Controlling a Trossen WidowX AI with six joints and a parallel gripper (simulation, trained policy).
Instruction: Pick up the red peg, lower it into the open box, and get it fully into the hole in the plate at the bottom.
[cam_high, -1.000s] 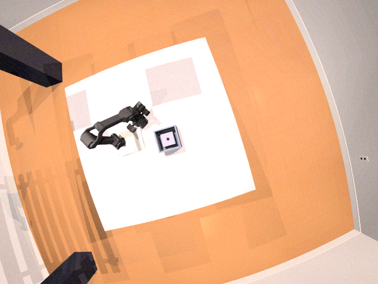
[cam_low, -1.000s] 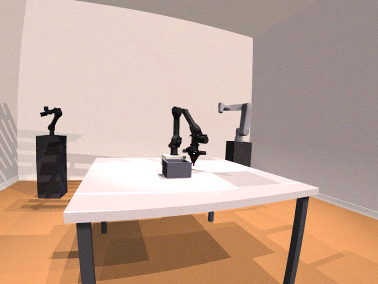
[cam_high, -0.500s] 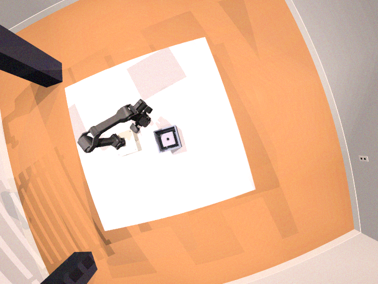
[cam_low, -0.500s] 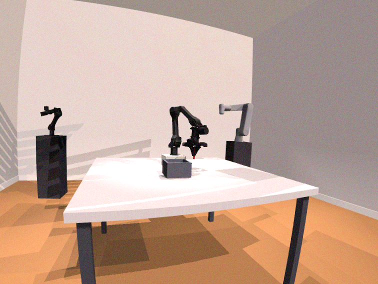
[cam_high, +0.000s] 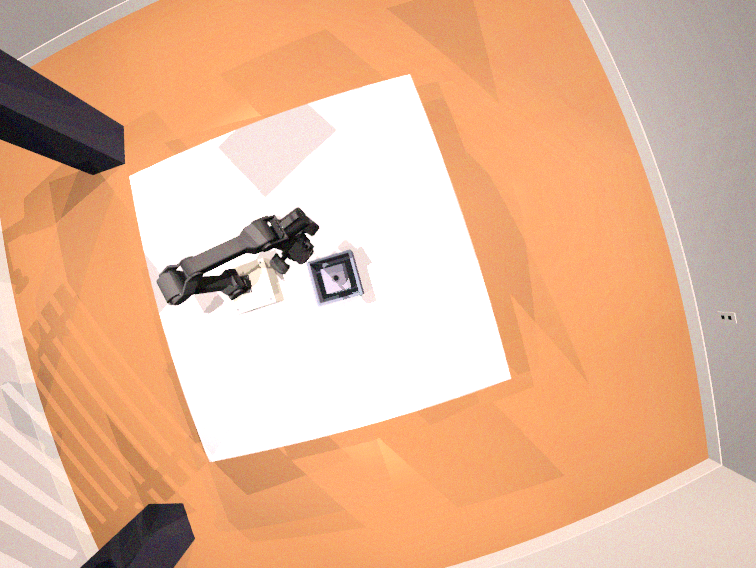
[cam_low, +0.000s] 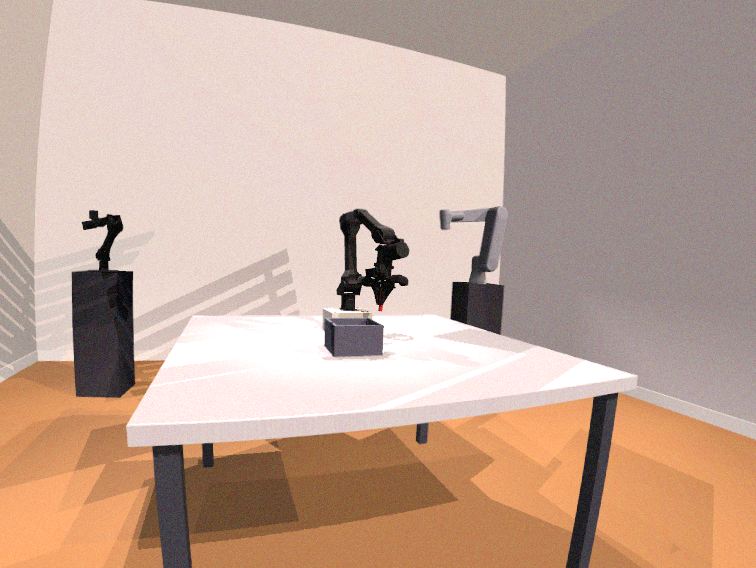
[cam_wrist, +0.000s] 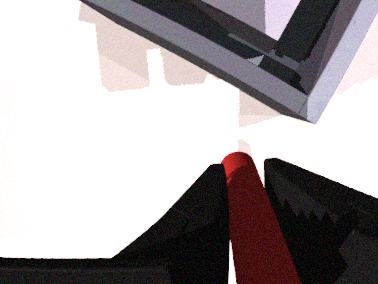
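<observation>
My gripper tip is 6 cm short of the pale plate, 10 cm to the left of it and 10 cm above it. Round my gripper tip: red peg: 1 cm behind, 1 cm to the left, 2 cm above; grey box: 6 cm ahead, 10 cm to the right, 12 cm below.
</observation>
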